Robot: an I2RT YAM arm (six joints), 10 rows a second.
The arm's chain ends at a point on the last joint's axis. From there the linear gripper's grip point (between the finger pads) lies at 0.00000 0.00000 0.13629 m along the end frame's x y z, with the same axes.
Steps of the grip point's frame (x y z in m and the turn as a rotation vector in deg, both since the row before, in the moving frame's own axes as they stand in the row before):
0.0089 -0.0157 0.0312 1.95 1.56 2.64
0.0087 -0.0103 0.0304 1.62 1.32 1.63
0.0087 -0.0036 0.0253 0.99 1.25 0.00
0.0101 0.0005 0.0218 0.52 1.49 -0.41
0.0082 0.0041 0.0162 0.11 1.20 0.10
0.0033 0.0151 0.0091 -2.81 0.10 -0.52
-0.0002 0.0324 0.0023 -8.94 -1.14 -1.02
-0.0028 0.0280 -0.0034 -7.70 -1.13 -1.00
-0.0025 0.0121 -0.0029 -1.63 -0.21 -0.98
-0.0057 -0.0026 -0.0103 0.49 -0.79 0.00
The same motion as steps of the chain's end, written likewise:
0.0051 -0.0112 0.0313 1.95 1.56 2.64
0.0055 -0.0065 0.0305 1.62 1.32 1.63
0.0057 -0.0012 0.0254 0.99 1.25 0.00
0.0066 0.0017 0.0219 0.52 1.49 -0.41
0.0053 0.0044 0.0162 0.11 1.20 0.10
0.0030 0.0084 0.0093 -2.81 0.10 -0.52
0.0023 0.0112 0.0040 -8.94 -1.14 -1.02
-0.0003 0.0097 -0.0021 -7.70 -1.13 -1.00
-0.0020 0.0082 -0.0028 -1.63 -0.21 -0.98
-0.0038 -0.0014 -0.0103 0.49 -0.79 0.00

